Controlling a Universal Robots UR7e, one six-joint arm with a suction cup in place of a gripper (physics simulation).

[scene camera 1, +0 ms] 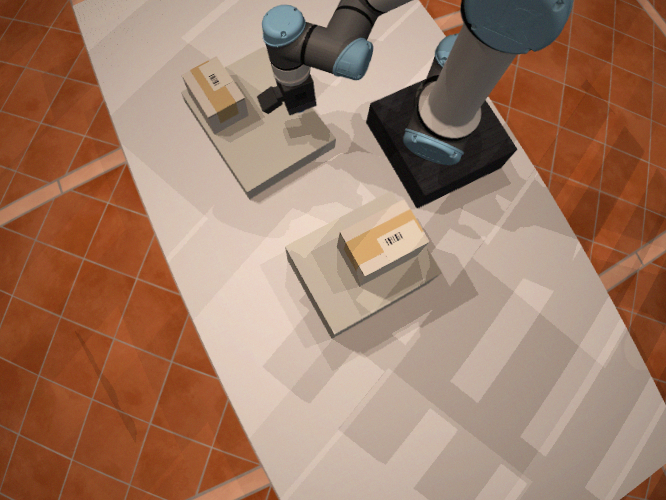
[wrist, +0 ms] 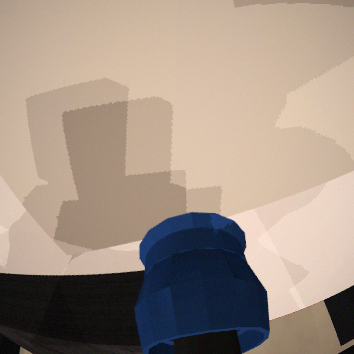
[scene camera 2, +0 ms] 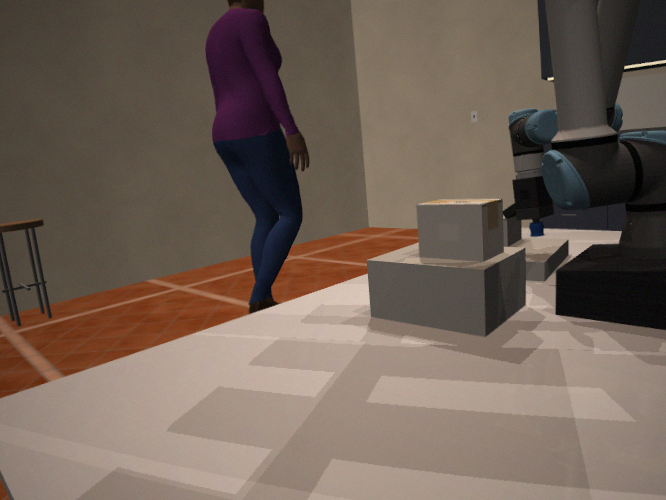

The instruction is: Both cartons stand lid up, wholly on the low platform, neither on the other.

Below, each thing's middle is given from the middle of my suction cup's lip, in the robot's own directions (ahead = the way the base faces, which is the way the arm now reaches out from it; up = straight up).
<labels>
Right now my suction cup is 9 cm short of the low platform (scene camera 1: pixel 260 150), 4 cm to the left of it and 8 cm above it.
</labels>
